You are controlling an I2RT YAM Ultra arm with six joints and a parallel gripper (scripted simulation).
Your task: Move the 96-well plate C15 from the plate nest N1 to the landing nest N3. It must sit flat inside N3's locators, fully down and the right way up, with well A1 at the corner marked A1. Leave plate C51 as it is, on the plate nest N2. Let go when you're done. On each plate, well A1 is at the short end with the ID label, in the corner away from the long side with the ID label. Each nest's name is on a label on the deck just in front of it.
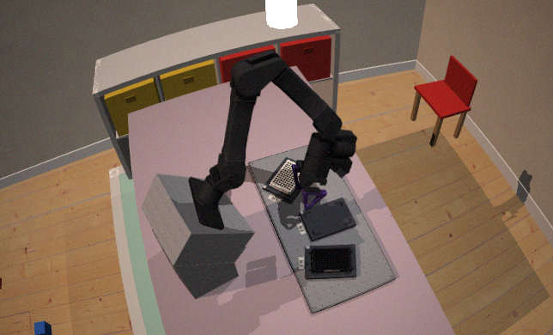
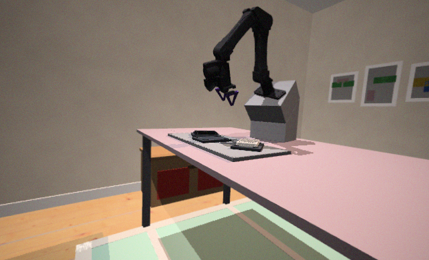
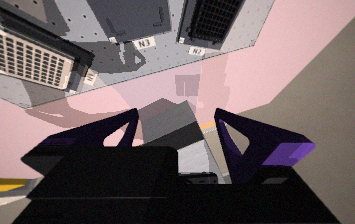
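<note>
Right now my hand is 220 mm to the right of the white 96-well plate C15 and 180 mm above it. Round my hand: deck label: 200 mm below, 150 mm to the left, 70 mm behind; dark landing nest N3: 200 mm below, 100 mm ahead, 30 mm to the left; black plate C51: 180 mm below, 130 mm to the right, 70 mm ahead.
</note>
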